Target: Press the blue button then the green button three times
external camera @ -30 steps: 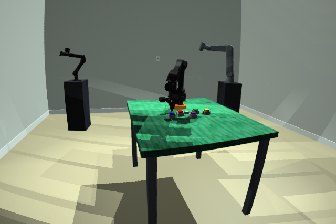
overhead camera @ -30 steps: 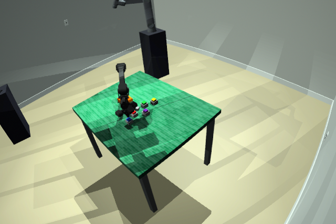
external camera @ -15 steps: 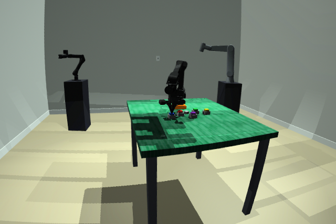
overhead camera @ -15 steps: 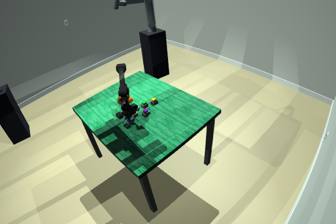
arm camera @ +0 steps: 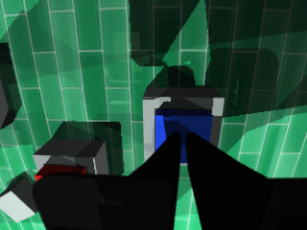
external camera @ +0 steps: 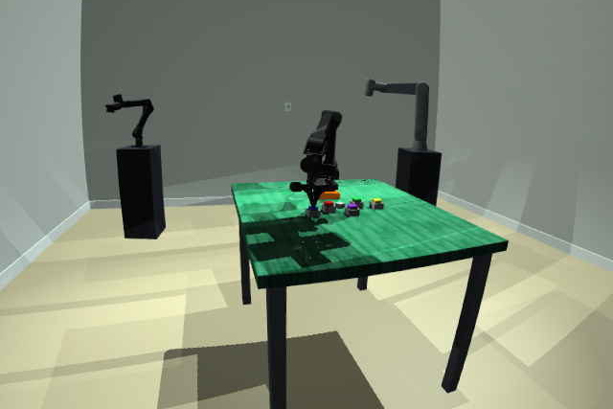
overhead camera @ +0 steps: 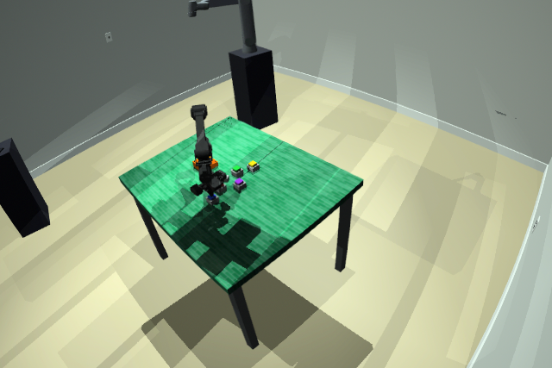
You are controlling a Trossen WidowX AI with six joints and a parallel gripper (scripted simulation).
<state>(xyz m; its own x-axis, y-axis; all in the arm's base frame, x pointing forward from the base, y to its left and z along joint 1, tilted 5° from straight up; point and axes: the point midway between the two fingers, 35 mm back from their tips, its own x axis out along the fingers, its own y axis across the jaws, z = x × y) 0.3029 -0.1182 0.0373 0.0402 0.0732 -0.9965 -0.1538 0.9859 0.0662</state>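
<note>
Now: the blue button 10 mm below my gripper tip. The rest, counted from my gripper tip: green button 110 mm behind, 210 mm to the left; then purple button 10 mm behind, 160 mm to the left; then red button 60 mm behind, 70 mm to the left.
</note>
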